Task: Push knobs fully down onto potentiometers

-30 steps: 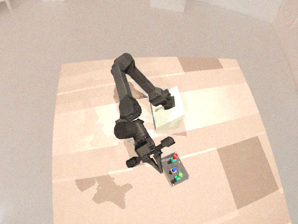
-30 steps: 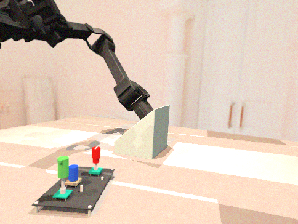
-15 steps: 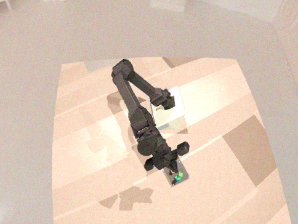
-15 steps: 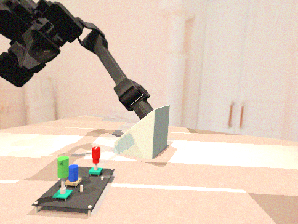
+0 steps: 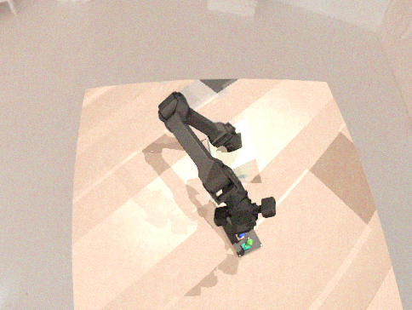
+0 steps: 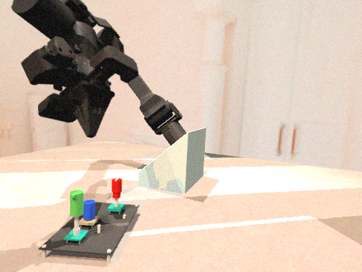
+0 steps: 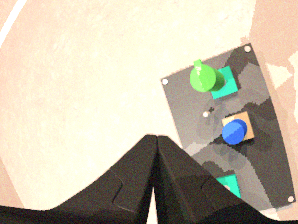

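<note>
Right now my gripper tip is 100 mm above the red knob, 70 mm past it and 10 mm to the left of it.
</note>
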